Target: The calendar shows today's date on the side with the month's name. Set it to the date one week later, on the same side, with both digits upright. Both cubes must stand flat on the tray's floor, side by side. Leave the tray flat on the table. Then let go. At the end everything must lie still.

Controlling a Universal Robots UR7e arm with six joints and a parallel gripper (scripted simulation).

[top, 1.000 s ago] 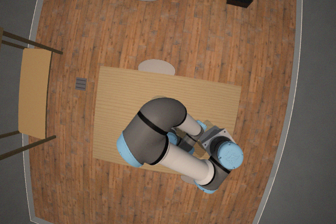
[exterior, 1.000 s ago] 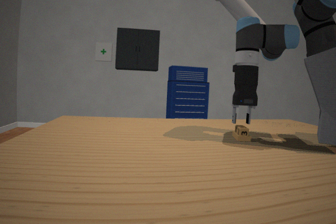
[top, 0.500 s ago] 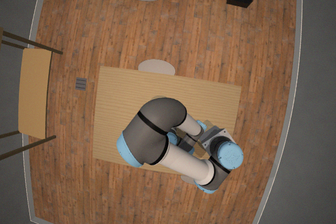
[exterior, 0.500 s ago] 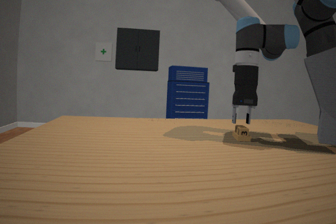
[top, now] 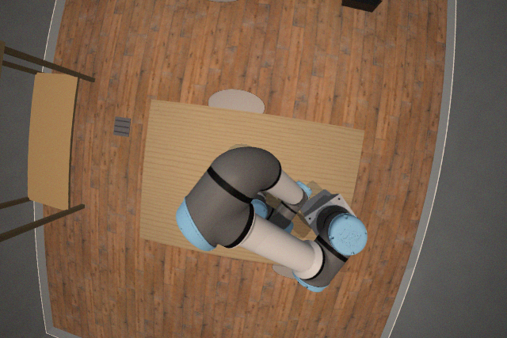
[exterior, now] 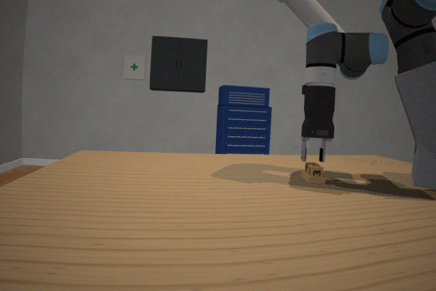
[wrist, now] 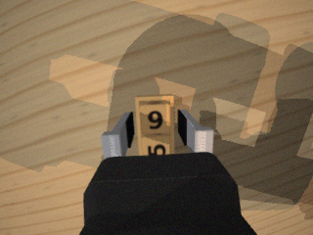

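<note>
My gripper is now 4 cm above the wooden date cube. The rest, counted from my hand: wooden calendar tray 5 cm below, 2 cm to the left.
</note>
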